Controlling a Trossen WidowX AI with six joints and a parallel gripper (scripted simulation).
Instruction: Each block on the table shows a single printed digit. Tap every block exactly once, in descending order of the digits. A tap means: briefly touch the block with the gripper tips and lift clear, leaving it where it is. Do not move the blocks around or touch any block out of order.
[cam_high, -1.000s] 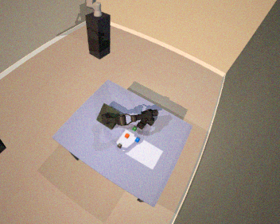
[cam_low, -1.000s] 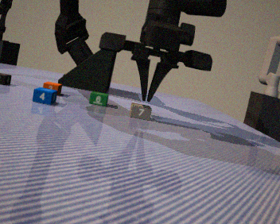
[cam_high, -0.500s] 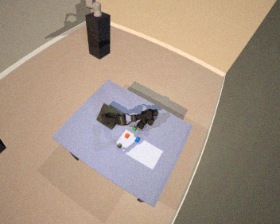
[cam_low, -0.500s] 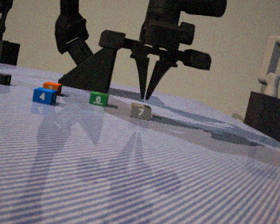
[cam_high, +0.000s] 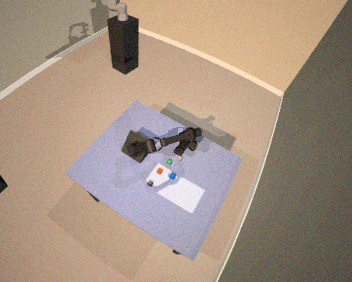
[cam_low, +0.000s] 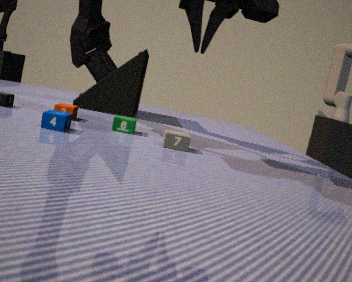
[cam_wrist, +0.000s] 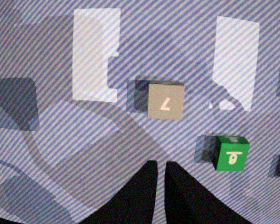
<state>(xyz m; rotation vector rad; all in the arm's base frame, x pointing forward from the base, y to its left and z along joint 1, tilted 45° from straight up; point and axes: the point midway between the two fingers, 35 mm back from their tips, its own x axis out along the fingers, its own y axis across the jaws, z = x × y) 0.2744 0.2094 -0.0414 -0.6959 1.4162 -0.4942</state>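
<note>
Now: gripper tip 12 cm above the green block, 9 cm to the left of it and 4 cm past it. Also, from my gripper tip: blue block marked 4: 16 cm to the right, 12 cm below, 5 cm ahead; then orange block: 19 cm to the right, 12 cm below, 5 cm behind; then grey block: 12 cm below, 1 cm to the right.
</note>
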